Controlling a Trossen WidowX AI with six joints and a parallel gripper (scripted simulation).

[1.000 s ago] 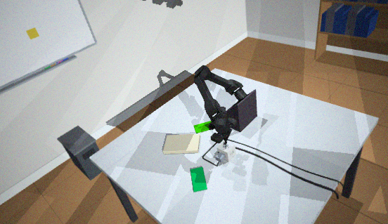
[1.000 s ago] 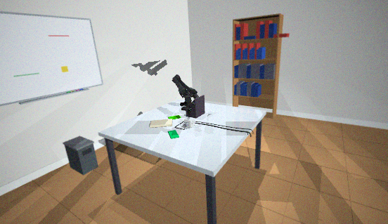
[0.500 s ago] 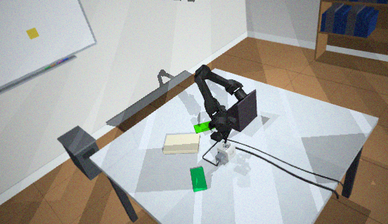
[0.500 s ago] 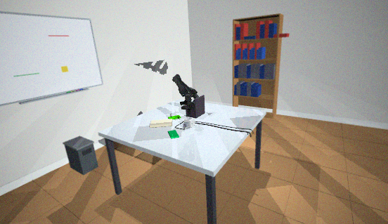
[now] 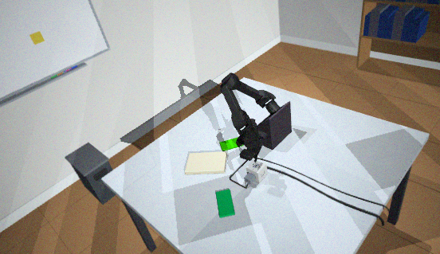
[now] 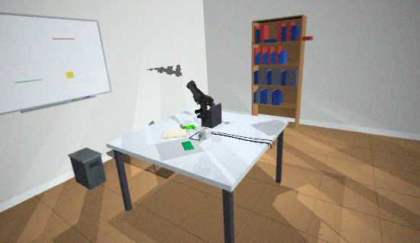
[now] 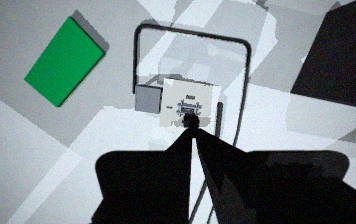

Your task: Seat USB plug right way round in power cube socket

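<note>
Now: gripper tip 2 cm above the dark USB plug. From my gripper tip the other things lie so: beige book: 31 cm to the right, 12 cm below, 7 cm ahead; green card: 23 cm ahead, 13 cm below, 5 cm to the right.
</note>
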